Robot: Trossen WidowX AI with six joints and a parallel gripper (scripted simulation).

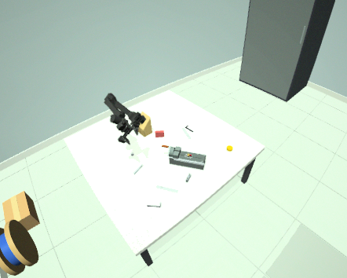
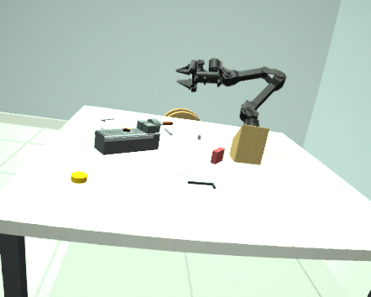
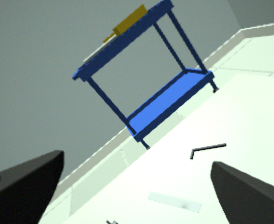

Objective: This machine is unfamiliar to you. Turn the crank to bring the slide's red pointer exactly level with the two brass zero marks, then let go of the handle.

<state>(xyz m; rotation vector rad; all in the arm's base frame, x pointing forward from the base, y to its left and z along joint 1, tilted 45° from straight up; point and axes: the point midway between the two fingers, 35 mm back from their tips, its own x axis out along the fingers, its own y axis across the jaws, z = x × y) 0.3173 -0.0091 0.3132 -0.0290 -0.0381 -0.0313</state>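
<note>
The orange crank handle is 230 mm to the left of my gripper tip and 190 mm below it. From my gripper tip the other things lie so: yellow disc (230 mm ahead, 690 mm to the left, 290 mm below); then black hex key (190 mm behind, 570 mm to the left, 290 mm below); then red pointer (160 mm ahead, 340 mm to the left, 210 mm below).
</note>
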